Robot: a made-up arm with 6 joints.
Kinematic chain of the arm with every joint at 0, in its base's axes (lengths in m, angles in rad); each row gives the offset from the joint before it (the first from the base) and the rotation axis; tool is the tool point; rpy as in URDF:
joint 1: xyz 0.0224 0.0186 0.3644 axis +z
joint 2: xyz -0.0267 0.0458 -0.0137 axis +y
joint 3: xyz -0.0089 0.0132 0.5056 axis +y
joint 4: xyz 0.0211 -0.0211 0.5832 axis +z
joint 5: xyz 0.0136 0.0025 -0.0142 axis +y
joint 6: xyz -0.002 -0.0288 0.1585 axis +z
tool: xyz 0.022 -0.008 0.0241 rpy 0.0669 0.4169 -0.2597
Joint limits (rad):
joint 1: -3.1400..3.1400
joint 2: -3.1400..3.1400
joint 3: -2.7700..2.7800
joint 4: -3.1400..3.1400
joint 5: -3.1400..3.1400
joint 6: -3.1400..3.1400
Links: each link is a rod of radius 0.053 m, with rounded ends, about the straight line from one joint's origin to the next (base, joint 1, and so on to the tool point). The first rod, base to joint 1, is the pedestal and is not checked.
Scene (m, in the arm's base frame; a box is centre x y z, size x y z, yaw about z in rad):
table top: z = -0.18
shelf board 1: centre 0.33 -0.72 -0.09 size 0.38 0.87 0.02 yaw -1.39
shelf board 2: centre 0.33 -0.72 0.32 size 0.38 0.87 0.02 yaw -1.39
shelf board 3: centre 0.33 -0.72 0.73 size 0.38 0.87 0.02 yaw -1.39
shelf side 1: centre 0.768 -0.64 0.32 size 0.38 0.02 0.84 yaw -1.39
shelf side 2: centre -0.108 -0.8 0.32 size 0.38 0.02 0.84 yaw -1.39
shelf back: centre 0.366 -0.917 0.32 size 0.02 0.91 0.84 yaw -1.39
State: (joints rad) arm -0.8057 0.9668 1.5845 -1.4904 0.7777 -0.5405
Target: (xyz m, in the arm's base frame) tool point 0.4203 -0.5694 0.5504
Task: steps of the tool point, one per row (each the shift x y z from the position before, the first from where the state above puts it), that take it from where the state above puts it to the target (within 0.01 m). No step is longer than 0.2 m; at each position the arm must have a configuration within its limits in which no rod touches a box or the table.
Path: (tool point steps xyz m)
1: -0.0064 0.1372 -0.0045
2: -0.0416 0.1253 0.0045
3: 0.0217 -0.0147 0.1676
4: -0.0184 0.0096 0.1617
5: -0.0551 0.0297 0.1431
6: 0.0351 -0.1096 0.0076
7: 0.0076 -0.1241 -0.0076

